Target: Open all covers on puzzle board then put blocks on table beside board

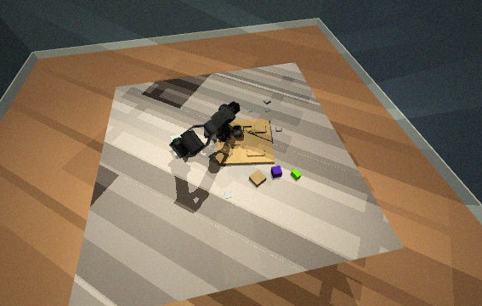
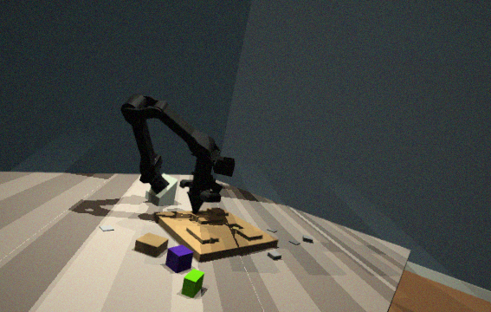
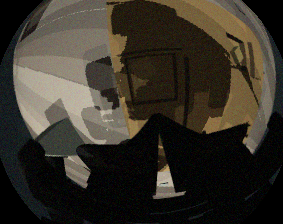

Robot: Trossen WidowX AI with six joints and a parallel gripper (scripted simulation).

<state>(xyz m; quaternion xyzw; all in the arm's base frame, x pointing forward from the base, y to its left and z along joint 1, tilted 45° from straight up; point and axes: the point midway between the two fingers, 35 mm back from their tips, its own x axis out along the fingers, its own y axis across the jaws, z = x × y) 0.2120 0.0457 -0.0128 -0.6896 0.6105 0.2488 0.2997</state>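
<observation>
The tan puzzle board lies 11 cm ahead of my gripper tip and 1 cm to the left of it. From my gripper tip the other things lie so: purple block 25 cm ahead, 20 cm to the right; brown block 23 cm to the right, 16 cm ahead, 1 cm below; green block 35 cm ahead, 22 cm to the right, 1 cm below.
</observation>
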